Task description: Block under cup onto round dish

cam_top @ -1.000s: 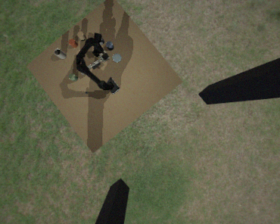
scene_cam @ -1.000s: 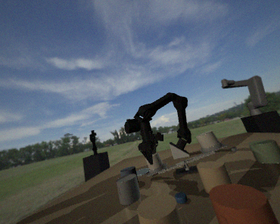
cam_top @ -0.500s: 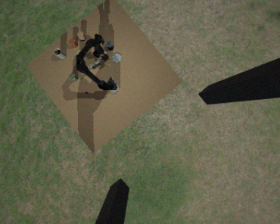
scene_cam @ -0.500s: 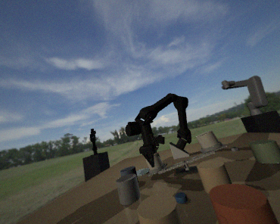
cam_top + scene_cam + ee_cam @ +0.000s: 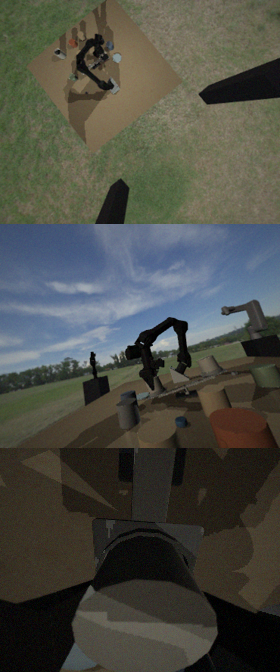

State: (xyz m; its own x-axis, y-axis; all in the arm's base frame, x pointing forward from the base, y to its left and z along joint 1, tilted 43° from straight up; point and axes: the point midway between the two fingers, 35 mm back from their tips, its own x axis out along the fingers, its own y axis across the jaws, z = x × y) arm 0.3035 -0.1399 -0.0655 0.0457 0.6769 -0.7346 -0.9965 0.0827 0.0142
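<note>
Right now the round pale blue dish is 90 mm behind my gripper tip, 100 mm to the right of it and 50 mm below it. The rest, counted from my gripper tip: grey cylinder (190 mm ahead, 90 mm to the right, 10 mm below); then grey block (10 mm below); then small blue disc (220 mm ahead, 90 mm to the left, 40 mm below).
</note>
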